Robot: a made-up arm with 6 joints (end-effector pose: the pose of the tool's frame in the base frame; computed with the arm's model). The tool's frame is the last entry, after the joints.
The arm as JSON. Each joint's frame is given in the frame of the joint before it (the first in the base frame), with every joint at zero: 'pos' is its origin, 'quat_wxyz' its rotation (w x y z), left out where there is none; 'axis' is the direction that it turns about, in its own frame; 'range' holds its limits. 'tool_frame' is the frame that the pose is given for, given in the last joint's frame.
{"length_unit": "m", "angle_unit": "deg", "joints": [
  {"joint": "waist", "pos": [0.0, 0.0, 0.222], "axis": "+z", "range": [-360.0, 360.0]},
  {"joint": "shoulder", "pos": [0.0, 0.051, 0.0], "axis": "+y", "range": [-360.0, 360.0]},
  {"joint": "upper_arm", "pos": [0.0, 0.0, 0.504], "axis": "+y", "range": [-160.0, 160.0]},
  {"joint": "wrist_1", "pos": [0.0, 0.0, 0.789], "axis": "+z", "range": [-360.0, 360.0]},
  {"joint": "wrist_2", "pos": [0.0, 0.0, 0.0], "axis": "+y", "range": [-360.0, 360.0]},
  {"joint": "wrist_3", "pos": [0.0, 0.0, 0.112], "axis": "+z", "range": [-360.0, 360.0]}
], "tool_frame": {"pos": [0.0, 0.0, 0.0]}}
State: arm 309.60 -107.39 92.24 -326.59 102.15 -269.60
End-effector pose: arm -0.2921 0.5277 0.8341 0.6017 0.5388 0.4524 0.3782
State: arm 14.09 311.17 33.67 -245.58 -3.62 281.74
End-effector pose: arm -0.6046 -0.1058 1.4240 0.8970 0.0052 -0.1222 0.4248
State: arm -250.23 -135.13 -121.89 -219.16 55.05 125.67
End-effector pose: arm -0.2689 0.4259 -0.2575 0.7918 -0.4245 -0.2729 0.3439
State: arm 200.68 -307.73 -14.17 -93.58 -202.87 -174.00
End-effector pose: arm -0.7642 -0.2965 1.0718 0.0030 0.5362 0.7533 0.3807
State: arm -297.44 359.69 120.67 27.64 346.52 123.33
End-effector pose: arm 0.3267 0.7135 0.2921 0.1232 -0.5841 -0.5617 -0.5728
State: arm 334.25 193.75 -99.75 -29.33 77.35 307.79
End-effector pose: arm 0.6160 -0.2999 -0.4193 0.1009 0.2565 -0.9307 0.2406
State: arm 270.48 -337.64 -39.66 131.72 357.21 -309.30
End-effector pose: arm 0.0463 0.0731 1.5493 0.6806 -0.1063 0.0841 0.7200
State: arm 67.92 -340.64 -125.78 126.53 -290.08 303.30
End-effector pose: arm -0.3545 -0.5133 0.4035 0.4224 -0.2901 -0.8559 0.0701
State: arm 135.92 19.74 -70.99 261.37 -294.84 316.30
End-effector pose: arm 0.3874 -0.3063 1.2078 0.7366 -0.0768 0.6448 0.1894
